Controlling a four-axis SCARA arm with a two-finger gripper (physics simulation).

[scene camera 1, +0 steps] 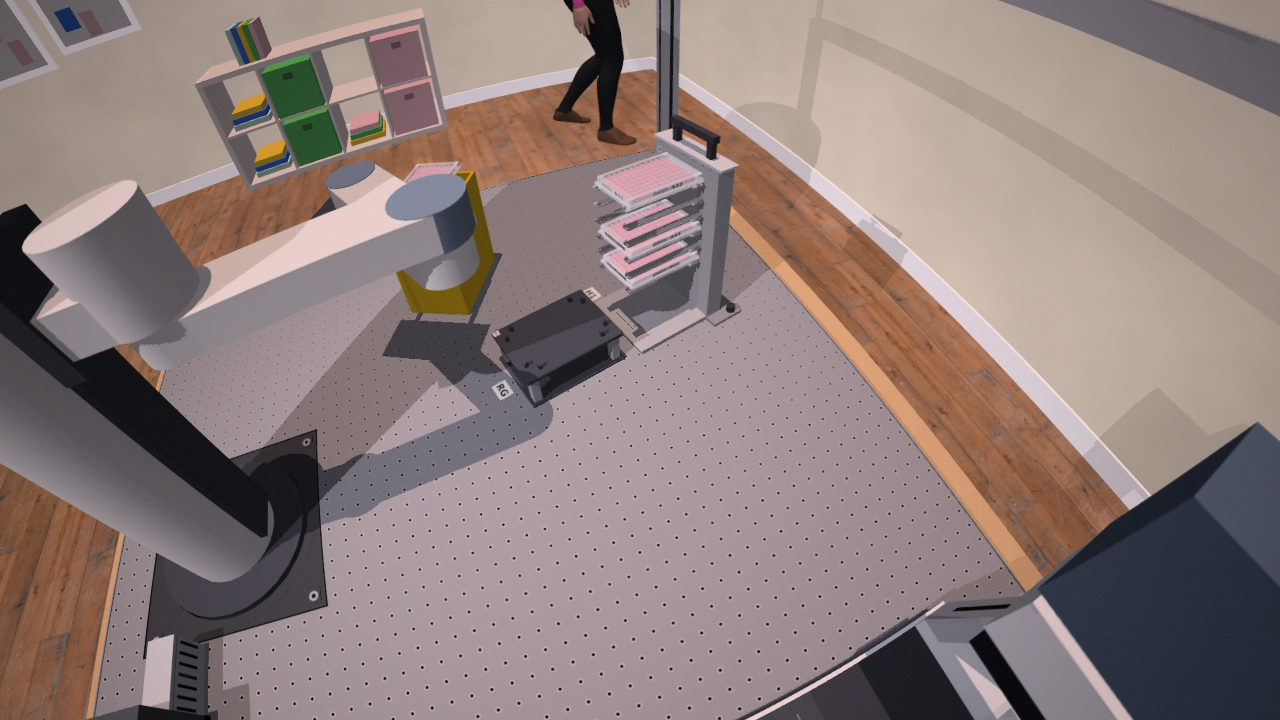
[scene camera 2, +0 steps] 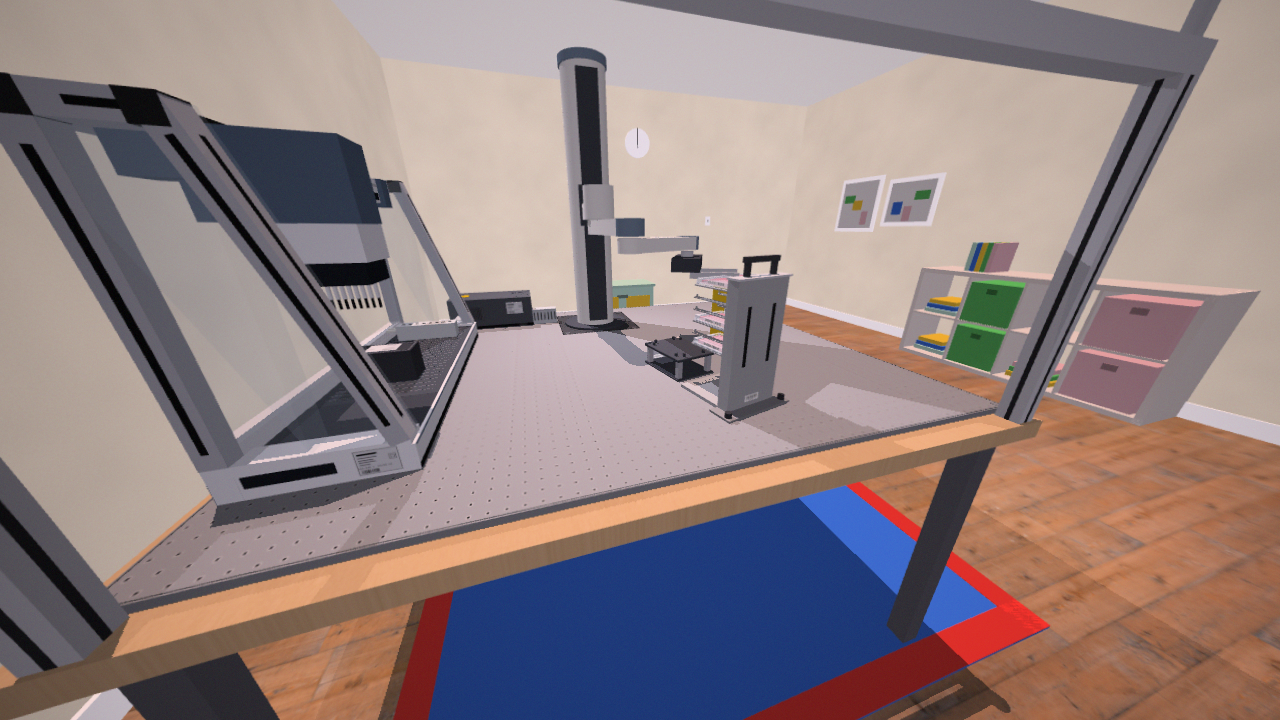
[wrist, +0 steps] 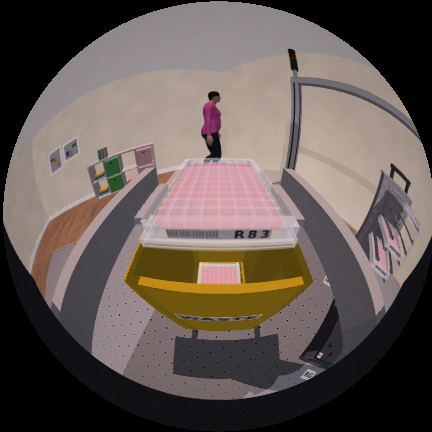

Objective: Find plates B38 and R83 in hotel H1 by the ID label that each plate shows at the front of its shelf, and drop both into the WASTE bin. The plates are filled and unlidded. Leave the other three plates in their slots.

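Places are measured from the arm's base along level axes (x ahead, y left, z up), in millimetres.
Pixels of known places: gripper, fingertip midpoint: (scene camera 2: 738,273) (wrist: 218,175); arm's base, link origin: (scene camera 1: 240,539) (scene camera 2: 595,324).
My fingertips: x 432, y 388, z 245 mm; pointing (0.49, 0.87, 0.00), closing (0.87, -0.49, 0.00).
Observation:
For each thing: its top centre in the pictures, then the offset to it from my fingertips. "spot": a spot on its surface instead.
- plate R83, top centre: (wrist: 218,175) (scene camera 1: 423,180) 3 mm ahead, 6 mm left, 3 mm down
- yellow WASTE bin, top centre: (wrist: 218,206) (scene camera 1: 427,196) 3 mm ahead, 5 mm left, 33 mm down
- pink plate, top centre: (wrist: 218,288) 4 mm ahead, 6 mm left, 212 mm down
- top plate, top centre: (scene camera 1: 649,174) (scene camera 2: 730,279) 310 mm ahead, 219 mm right, 33 mm up
- middle plate, top centre: (scene camera 1: 649,223) (scene camera 2: 726,317) (wrist: 391,233) 310 mm ahead, 219 mm right, 51 mm down
- lower plate, surface spot: (scene camera 1: 651,264) spot: 294 mm ahead, 260 mm right, 93 mm down
- RG tag, top centre: (scene camera 1: 502,390) (wrist: 308,374) 36 mm ahead, 283 mm right, 232 mm down
- large framed machine, surface spot: (scene camera 2: 295,179) spot: 345 mm ahead, 912 mm right, 199 mm up
My gripper (wrist: 218,175) is shut on plate R83 (wrist: 219,187) (scene camera 1: 434,169), a pink-filled plate whose label reads R83 in the wrist view. It holds the plate level above the yellow WASTE bin (wrist: 220,305) (scene camera 1: 484,223). Another pink plate (wrist: 220,274) lies inside the bin; its label is not readable. In scene camera 1, the arm hides the gripper's fingers and part of the bin. Hotel H1 (scene camera 1: 718,232) (scene camera 2: 754,349) stands to the right of the bin, with a top plate (scene camera 1: 648,179), a middle plate (scene camera 1: 642,229) and a lower plate (scene camera 1: 651,264). Their labels cannot be read.
A low black stand (scene camera 1: 559,333) (scene camera 2: 678,346) is between the arm's base and the hotel, beside the RG tag (scene camera 1: 502,390) (wrist: 308,374). A large framed machine (scene camera 2: 295,179) stands at the table's other end. A person (scene camera 1: 606,67) (wrist: 212,120) is behind the table.

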